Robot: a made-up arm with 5 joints.
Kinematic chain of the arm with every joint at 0, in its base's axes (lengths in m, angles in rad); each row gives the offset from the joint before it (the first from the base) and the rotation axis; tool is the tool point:
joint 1: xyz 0 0 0.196 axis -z
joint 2: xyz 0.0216 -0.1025 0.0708 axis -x
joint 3: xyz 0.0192 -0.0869 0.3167 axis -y
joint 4: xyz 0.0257 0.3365 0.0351 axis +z
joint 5: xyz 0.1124 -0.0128 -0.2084 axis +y
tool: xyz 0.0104 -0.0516 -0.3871
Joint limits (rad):
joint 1: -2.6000..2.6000
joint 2: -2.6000..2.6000
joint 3: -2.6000..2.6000
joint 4: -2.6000..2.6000
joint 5: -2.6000..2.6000
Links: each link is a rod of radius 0.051 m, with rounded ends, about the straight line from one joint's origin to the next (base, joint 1, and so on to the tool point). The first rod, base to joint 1, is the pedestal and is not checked.
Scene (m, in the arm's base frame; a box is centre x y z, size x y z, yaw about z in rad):
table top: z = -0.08
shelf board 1: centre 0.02 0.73 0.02 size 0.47 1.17 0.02 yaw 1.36
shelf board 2: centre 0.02 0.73 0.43 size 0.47 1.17 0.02 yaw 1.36
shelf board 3: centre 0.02 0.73 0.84 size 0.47 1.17 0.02 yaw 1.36
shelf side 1: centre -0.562 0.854 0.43 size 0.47 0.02 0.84 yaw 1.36
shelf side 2: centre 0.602 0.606 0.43 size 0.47 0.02 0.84 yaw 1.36
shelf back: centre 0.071 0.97 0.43 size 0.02 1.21 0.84 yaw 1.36
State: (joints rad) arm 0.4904 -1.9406 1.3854 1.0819 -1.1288
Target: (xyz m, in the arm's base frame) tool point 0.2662 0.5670 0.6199
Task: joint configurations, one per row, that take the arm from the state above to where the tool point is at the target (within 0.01 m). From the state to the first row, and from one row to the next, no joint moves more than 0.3 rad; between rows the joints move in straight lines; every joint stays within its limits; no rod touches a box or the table.
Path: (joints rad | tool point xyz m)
1: 0.4016 -1.7233 1.1492 1.3768 -0.9557 | 0.2273 -0.6561 0.8748
2: 0.3128 -1.5061 0.9129 1.6717 -0.7825 | 0.3542 -0.2697 0.9179
3: 0.2240 -1.2888 0.6767 1.9666 -0.6094 | 0.3332 0.0768 0.8087
4: 0.1352 -1.0715 0.4404 2.2616 -0.4363 | 0.2072 0.2913 0.6199
5: 0.0321 -0.8312 0.5853 2.0580 -0.6269 | 0.2518 0.3802 0.6141
6: -0.0710 -0.5908 0.7302 1.8545 -0.8175 | 0.2765 0.4725 0.6136
7: -0.1741 -0.3504 0.8751 1.6509 -1.0081 | 0.2662 0.5670 0.6199

